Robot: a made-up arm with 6 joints. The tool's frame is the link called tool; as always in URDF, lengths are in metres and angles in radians. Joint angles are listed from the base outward.
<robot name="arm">
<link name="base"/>
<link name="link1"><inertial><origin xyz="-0.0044 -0.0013 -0.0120"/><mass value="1.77"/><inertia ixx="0.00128" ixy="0" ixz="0" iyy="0.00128" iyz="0" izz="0.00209"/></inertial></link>
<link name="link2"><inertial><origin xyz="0.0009 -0.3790 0.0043"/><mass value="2.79"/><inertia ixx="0.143" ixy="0" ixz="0" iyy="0.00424" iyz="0" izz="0.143"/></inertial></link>
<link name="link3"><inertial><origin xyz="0.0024 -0.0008 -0.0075"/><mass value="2.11"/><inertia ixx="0.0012" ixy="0" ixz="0" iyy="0.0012" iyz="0" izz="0.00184"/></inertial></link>
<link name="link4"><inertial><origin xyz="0.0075 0.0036 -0.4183"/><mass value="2.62"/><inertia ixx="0.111" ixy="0" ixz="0" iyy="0.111" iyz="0" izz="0.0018"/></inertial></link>
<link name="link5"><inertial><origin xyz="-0.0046 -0.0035 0.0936"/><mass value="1.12"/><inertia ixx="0.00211" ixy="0" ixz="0" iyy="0.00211" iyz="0" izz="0.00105"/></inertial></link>
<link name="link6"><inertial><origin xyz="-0.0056 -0.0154 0.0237"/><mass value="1.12"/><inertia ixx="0.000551" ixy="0" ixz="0" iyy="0.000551" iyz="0" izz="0.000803"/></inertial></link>
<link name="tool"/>
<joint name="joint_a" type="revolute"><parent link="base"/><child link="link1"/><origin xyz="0 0 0.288" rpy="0 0 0"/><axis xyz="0 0 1"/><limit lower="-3.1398" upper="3.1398"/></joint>
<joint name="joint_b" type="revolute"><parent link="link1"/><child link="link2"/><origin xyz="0 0 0" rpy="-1.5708 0 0"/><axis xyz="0 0 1"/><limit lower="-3.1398" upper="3.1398"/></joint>
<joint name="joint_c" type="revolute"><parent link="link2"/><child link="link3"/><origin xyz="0 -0.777 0" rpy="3.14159 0 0"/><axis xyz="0 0 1"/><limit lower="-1.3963" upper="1.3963"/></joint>
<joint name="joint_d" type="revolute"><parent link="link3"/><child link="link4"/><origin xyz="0 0 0" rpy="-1.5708 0 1.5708"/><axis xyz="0 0 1"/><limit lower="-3.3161" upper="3.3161"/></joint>
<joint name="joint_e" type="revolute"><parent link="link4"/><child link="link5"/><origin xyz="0 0 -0.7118" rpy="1.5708 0 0"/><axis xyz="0 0 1"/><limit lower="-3.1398" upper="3.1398"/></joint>
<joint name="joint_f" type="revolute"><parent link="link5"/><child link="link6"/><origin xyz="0 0 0.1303" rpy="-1.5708 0 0"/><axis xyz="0 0 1"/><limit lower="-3.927" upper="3.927"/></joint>
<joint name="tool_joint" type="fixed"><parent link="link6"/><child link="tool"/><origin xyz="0 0 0" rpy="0 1.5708 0"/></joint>
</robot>
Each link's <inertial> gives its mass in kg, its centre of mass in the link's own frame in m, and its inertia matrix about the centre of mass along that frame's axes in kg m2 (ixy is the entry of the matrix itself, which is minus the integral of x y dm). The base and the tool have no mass. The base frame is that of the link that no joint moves.
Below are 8 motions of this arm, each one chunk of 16 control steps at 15 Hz.
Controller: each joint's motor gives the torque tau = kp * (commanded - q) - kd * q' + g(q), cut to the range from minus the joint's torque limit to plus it. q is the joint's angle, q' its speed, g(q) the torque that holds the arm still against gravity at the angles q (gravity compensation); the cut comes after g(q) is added. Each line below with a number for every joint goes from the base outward.
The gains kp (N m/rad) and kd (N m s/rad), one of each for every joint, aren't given. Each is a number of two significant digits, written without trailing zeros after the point. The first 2 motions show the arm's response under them.
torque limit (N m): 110 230 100 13 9 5
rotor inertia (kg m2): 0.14 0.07 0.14 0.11 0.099 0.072
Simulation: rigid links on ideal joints. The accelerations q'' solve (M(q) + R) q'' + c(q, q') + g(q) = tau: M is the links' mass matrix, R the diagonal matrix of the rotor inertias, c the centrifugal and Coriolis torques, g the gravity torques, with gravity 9.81 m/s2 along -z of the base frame. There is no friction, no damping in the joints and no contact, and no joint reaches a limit. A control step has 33 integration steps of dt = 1/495 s. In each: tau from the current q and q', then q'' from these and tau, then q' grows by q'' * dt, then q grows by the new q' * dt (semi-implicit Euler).
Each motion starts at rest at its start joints. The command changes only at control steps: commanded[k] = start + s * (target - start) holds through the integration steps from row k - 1 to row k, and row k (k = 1, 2, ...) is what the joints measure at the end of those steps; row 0 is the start. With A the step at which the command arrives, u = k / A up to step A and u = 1 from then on. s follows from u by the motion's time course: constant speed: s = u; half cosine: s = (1 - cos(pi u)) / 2; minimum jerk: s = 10 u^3 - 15 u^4 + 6 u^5; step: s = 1 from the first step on.
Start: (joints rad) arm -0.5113 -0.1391 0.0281 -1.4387 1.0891 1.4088
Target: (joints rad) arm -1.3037 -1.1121 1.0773 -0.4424 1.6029 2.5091
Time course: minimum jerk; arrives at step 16
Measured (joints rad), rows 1 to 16:
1: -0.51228 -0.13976 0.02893 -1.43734 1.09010 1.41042
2: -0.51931 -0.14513 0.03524 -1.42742 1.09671 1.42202
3: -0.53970 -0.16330 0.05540 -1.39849 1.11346 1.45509
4: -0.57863 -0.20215 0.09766 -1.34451 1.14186 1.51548
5: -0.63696 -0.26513 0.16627 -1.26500 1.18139 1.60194
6: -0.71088 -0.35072 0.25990 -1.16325 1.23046 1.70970
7: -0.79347 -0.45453 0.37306 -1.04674 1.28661 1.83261
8: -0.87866 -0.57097 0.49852 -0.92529 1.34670 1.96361
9: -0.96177 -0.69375 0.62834 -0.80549 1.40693 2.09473
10: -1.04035 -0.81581 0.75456 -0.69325 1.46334 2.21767
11: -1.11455 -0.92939 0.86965 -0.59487 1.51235 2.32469
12: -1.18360 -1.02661 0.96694 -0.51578 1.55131 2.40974
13: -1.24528 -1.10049 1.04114 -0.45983 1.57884 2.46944
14: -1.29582 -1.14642 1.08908 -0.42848 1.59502 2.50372
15: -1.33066 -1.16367 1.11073 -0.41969 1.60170 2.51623
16: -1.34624 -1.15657 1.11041 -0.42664 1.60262 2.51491
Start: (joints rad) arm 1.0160 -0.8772 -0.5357 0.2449 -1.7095 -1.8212
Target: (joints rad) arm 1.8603 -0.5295 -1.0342 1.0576 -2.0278 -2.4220
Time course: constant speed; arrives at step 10
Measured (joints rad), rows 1 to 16:
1: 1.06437 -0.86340 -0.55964 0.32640 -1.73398 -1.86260
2: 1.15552 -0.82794 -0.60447 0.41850 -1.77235 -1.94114
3: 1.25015 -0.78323 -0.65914 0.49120 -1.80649 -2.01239
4: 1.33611 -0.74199 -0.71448 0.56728 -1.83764 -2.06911
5: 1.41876 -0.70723 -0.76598 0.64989 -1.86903 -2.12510
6: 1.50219 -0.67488 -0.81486 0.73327 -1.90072 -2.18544
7: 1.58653 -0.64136 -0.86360 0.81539 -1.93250 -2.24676
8: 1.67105 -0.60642 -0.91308 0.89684 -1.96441 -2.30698
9: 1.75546 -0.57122 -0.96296 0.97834 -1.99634 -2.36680
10: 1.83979 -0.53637 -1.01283 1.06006 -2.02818 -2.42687
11: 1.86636 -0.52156 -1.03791 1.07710 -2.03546 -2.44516
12: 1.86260 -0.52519 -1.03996 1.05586 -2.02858 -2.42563
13: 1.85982 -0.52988 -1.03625 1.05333 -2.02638 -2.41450
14: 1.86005 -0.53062 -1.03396 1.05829 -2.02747 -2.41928
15: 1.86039 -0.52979 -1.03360 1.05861 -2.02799 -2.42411
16: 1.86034 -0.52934 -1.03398 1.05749 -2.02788 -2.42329
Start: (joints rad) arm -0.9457 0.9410 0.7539 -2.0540 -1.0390 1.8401
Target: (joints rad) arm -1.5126 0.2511 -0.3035 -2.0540 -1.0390 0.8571
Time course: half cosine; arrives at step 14
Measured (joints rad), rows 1 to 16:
1: -0.94701 0.93622 0.74413 -2.05528 -1.03929 1.83109
2: -0.95370 0.91889 0.71220 -2.05815 -1.03967 1.79681
3: -0.97164 0.88515 0.65693 -2.06106 -1.03976 1.73380
4: -1.00630 0.83467 0.58195 -2.06292 -1.03973 1.65121
5: -1.06049 0.76981 0.49144 -2.06264 -1.03973 1.55633
6: -1.13265 0.69496 0.38918 -2.05938 -1.03972 1.45228
7: -1.21593 0.61531 0.27865 -2.05322 -1.03964 1.34261
8: -1.29914 0.53570 0.16380 -2.04591 -1.03947 1.23265
9: -1.37054 0.46009 0.04979 -2.04071 -1.03922 1.12792
10: -1.42343 0.39176 -0.05697 -2.04047 -1.03891 1.03346
11: -1.45946 0.33380 -0.14990 -2.04475 -1.03859 0.95421
12: -1.48535 0.28901 -0.22355 -2.04928 -1.03834 0.89491
13: -1.50497 0.25961 -0.27411 -2.05031 -1.03825 0.85918
14: -1.51593 0.24706 -0.29911 -2.04858 -1.03832 0.84866
15: -1.51735 0.24720 -0.30497 -2.04946 -1.03866 0.85452
16: -1.51434 0.25081 -0.30455 -2.05326 -1.03908 0.85971

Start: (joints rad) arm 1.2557 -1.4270 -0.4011 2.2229 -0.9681 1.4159
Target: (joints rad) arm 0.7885 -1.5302 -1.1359 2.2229 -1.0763 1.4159
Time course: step
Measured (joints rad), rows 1 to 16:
1: 1.17746 -1.49514 -0.57378 2.14272 -1.05701 1.40527
2: 0.94593 -1.55464 -0.93256 2.17562 -1.09507 1.39559
3: 0.72591 -1.53784 -1.15540 2.33361 -1.08259 1.42236
4: 0.67467 -1.52717 -1.20719 2.37642 -1.07791 1.43946
5: 0.73521 -1.52916 -1.17060 2.25266 -1.07732 1.42548
6: 0.79754 -1.53050 -1.13331 2.18856 -1.07579 1.40723
7: 0.81609 -1.53048 -1.12460 2.20729 -1.07520 1.40747
8: 0.80352 -1.53032 -1.13112 2.22472 -1.07593 1.41642
9: 0.78760 -1.53023 -1.13652 2.22665 -1.07654 1.41931
10: 0.78196 -1.53015 -1.13744 2.22451 -1.07656 1.41670
11: 0.78448 -1.53013 -1.13654 2.22305 -1.07637 1.41497
12: 0.78838 -1.53018 -1.13584 2.22250 -1.07626 1.41544
13: 0.79000 -1.53023 -1.13569 2.22255 -1.07625 1.41610
14: 0.78955 -1.53023 -1.13579 2.22280 -1.07628 1.41606
15: 0.78861 -1.53021 -1.13589 2.22296 -1.07631 1.41585
16: 0.78817 -1.53019 -1.13593 2.22298 -1.07631 1.41585

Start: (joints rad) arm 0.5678 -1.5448 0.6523 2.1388 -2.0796 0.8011
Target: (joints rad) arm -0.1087 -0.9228 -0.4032 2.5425 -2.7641 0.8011
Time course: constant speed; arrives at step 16
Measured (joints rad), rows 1 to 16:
1: 0.56099 -1.54063 0.62604 2.14277 -2.11479 0.80061
2: 0.53775 -1.51537 0.57633 2.16238 -2.16636 0.80062
3: 0.49380 -1.46788 0.50946 2.19363 -2.21078 0.80189
4: 0.43136 -1.40886 0.43270 2.23179 -2.25178 0.80296
5: 0.35991 -1.35152 0.35389 2.27145 -2.29337 0.80231
6: 0.29414 -1.30386 0.27894 2.30597 -2.33524 0.80047
7: 0.24588 -1.26606 0.21027 2.33134 -2.37752 0.79931
8: 0.21521 -1.23353 0.14679 2.34947 -2.42068 0.79985
9: 0.19084 -1.20118 0.08537 2.36648 -2.46428 0.80128
10: 0.15981 -1.16592 0.02296 2.38777 -2.50757 0.80211
11: 0.11732 -1.12718 -0.04190 2.41441 -2.55024 0.80174
12: 0.06866 -1.08623 -0.10895 2.44330 -2.59259 0.80082
13: 0.02214 -1.04488 -0.17688 2.47073 -2.63509 0.80039
14: -0.01949 -1.00458 -0.24430 2.49583 -2.67788 0.80068
15: -0.05924 -0.96582 -0.31062 2.52009 -2.72076 0.80106
16: -0.10003 -0.92792 -0.37620 2.54461 -2.76358 0.80108

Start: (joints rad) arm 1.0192 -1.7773 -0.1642 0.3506 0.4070 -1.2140
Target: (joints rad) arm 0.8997 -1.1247 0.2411 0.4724 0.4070 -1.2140
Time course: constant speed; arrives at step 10
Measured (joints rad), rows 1 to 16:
1: 1.01642 -1.74697 -0.13322 0.35995 0.40436 -1.21389
2: 1.00717 -1.68283 -0.08819 0.38361 0.40420 -1.21279
3: 0.99199 -1.60595 -0.04879 0.39619 0.40634 -1.21248
4: 0.97468 -1.53029 -0.01432 0.40159 0.40776 -1.21374
5: 0.95895 -1.46059 0.02154 0.41069 0.40790 -1.21482
6: 0.94623 -1.39619 0.06122 0.42395 0.40752 -1.21467
7: 0.93567 -1.33415 0.10338 0.43808 0.40713 -1.21397
8: 0.92553 -1.27175 0.14587 0.45146 0.40691 -1.21358
9: 0.91451 -1.20769 0.18746 0.46394 0.40689 -1.21359
10: 0.90232 -1.14210 0.22797 0.47588 0.40699 -1.21373
11: 0.89381 -1.10456 0.23138 0.47506 0.40962 -1.21423
12: 0.89406 -1.09772 0.22472 0.46103 0.41000 -1.21580
13: 0.89900 -1.10740 0.22753 0.46214 0.40841 -1.21575
14: 0.90226 -1.12127 0.23671 0.47156 0.40696 -1.21398
15: 0.90199 -1.13116 0.24460 0.47713 0.40620 -1.21281
16: 0.89995 -1.13397 0.24758 0.47764 0.40608 -1.21308

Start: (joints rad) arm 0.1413 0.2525 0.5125 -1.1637 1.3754 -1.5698
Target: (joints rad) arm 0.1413 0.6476 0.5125 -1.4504 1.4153 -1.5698
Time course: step
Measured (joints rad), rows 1 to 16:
1: 0.13217 0.34926 0.59009 -1.34863 1.40340 -1.58073
2: 0.13497 0.53222 0.60163 -1.48376 1.42565 -1.59076
3: 0.14445 0.68400 0.52327 -1.46192 1.42433 -1.56936
4: 0.14864 0.76823 0.46145 -1.45017 1.41816 -1.54789
5: 0.14815 0.77958 0.44272 -1.45572 1.41649 -1.55077
6: 0.14538 0.72508 0.45659 -1.45470 1.41673 -1.56195
7: 0.14188 0.65826 0.50005 -1.44996 1.41568 -1.57168
8: 0.13909 0.61277 0.53532 -1.44727 1.41509 -1.57745
9: 0.13802 0.60004 0.54708 -1.44710 1.41473 -1.57775
10: 0.13863 0.61385 0.53954 -1.44838 1.41488 -1.57410
11: 0.14012 0.63825 0.52309 -1.45005 1.41541 -1.56975
12: 0.14161 0.65801 0.50791 -1.45125 1.41571 -1.56708
13: 0.14250 0.66562 0.50040 -1.45164 1.41563 -1.56664
14: 0.14265 0.66210 0.50135 -1.45137 1.41544 -1.56781
15: 0.14222 0.65324 0.50721 -1.45077 1.41530 -1.56946
16: 0.14154 0.64510 0.51335 -1.45023 1.41522 -1.57066

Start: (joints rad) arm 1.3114 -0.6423 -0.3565 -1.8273 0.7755 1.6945
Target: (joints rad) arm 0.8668 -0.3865 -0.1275 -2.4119 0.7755 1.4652
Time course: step
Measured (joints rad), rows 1 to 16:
1: 1.07320 -0.53346 -0.23939 -2.13047 0.77300 1.54655
2: 0.87022 -0.39334 -0.12940 -2.53426 0.78086 1.39535
3: 0.85768 -0.34391 -0.11826 -2.48763 0.78313 1.42220
4: 0.86231 -0.35493 -0.13951 -2.37482 0.77438 1.48140
5: 0.86396 -0.37731 -0.14019 -2.39121 0.77159 1.48298
6: 0.86728 -0.39185 -0.12782 -2.42003 0.77556 1.46220
7: 0.86819 -0.39583 -0.12102 -2.42122 0.77708 1.45868
8: 0.86740 -0.39240 -0.12231 -2.41434 0.77596 1.46574
9: 0.86673 -0.38706 -0.12626 -2.41078 0.77523 1.46780
10: 0.86654 -0.38402 -0.12888 -2.41011 0.77527 1.46527
11: 0.86660 -0.38404 -0.12930 -2.41066 0.77541 1.46407
12: 0.86673 -0.38557 -0.12840 -2.41162 0.77548 1.46491
13: 0.86684 -0.38690 -0.12741 -2.41230 0.77553 1.46557
14: 0.86687 -0.38731 -0.12697 -2.41240 0.77555 1.46542
15: 0.86684 -0.38701 -0.12708 -2.41214 0.77553 1.46514
16: 0.86680 -0.38655 -0.12739 -2.41186 0.77550 1.46512

